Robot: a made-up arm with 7 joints.
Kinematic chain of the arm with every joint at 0, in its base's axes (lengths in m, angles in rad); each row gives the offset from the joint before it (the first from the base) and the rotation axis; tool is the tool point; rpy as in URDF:
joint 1: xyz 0.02 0 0.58 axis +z
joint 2: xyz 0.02 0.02 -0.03 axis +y
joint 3: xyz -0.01 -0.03 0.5 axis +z
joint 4: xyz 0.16 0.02 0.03 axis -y
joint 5: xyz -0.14 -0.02 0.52 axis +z
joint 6: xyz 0 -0.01 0.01 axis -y
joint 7: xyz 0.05 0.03 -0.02 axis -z
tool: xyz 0.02 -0.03 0.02 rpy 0 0 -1.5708
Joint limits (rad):
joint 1: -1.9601..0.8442
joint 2: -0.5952..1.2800
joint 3: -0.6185..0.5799
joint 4: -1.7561..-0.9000
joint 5: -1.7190..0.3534
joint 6: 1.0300..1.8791
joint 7: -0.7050..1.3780
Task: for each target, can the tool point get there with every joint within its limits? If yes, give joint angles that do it. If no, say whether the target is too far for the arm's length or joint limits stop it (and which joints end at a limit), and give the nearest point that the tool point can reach.
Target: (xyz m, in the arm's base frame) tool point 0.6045 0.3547 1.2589
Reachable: yes | joints 0.4375 -0.1089 0.1287 -1.6529 -0.4599 1.6604 0.6648
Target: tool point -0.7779 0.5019 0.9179
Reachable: no: joint limits stop it (at a limit: joint 1, joint 2, joint 3, joint 4, joint 6, joint 7) | nearest point -0.5173 -0.0050 1.3366 | short by 0.707 m
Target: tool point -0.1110 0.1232 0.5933
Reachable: no: joint limits stop it (at a limit: joint 1, joint 2, joint 3, joint 4, joint 5, joint 6, joint 7) | nearest point -0.1333 0.4094 1.3422 | short by 0.802 m
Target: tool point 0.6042 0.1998 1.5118
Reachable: yes | joints 0.4649 0.0047 -0.0886 -0.9915 -0.9603 1.2367 -0.4959
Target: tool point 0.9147 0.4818 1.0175
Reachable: yes | joints 0.3523 0.6135 0.2848 -1.0337 -1.3397 1.4730 0.9963
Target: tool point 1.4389 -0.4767 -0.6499
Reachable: no: too far | nearest point 0.9264 -0.3045 0.0555 | short by 0.889 m
